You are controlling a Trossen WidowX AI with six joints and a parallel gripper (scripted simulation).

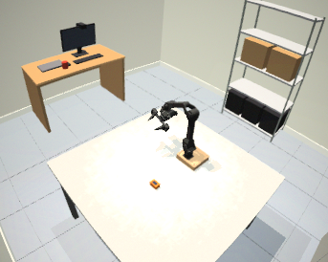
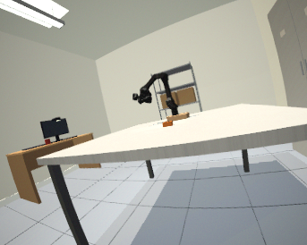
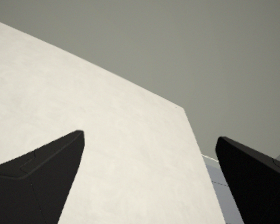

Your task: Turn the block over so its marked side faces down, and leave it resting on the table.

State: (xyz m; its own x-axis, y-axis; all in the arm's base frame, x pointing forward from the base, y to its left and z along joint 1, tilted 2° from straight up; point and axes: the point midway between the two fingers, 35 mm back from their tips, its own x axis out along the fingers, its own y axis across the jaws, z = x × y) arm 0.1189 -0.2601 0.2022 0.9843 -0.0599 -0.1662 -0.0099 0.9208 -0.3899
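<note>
The block is 200 mm ahead of my gripper tip, 280 mm to the left of it and 230 mm below it.
</note>
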